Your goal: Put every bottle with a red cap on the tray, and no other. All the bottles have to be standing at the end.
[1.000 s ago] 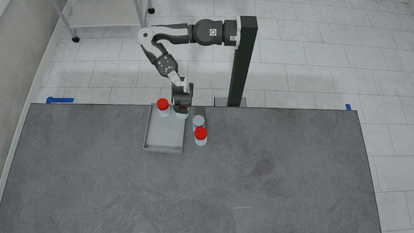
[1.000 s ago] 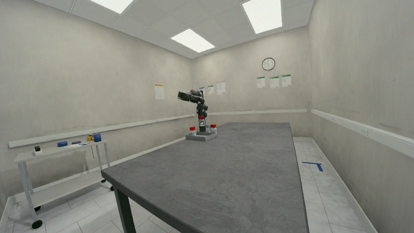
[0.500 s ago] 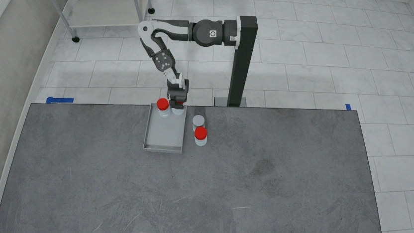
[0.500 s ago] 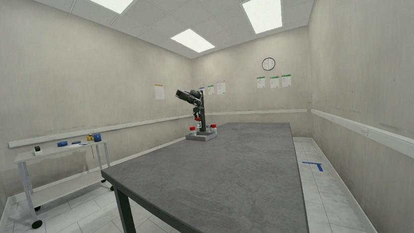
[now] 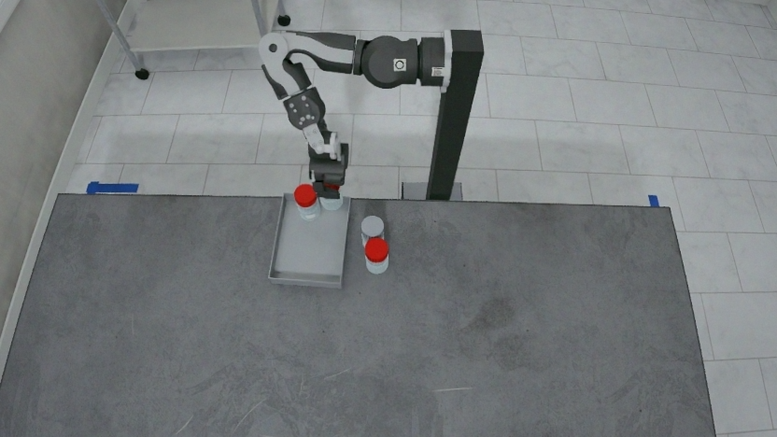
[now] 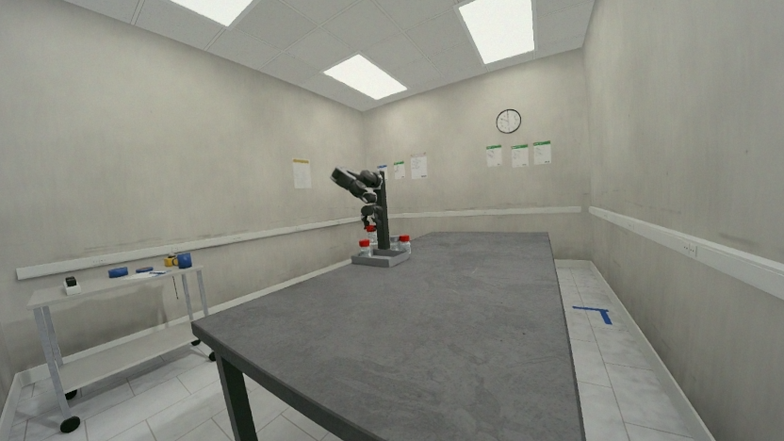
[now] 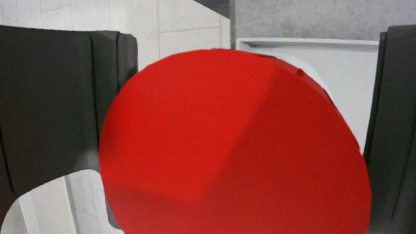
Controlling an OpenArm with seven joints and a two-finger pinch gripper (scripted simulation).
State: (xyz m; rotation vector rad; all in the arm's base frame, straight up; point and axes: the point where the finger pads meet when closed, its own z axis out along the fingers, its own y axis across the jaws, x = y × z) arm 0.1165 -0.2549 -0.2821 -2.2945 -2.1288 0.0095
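Right now my hand is 8 cm short of the grey tray, 6 cm to the left of it and 15 cm above it. Round my hand: grey-capped bottle: 8 cm ahead, 10 cm to the left, 12 cm below.
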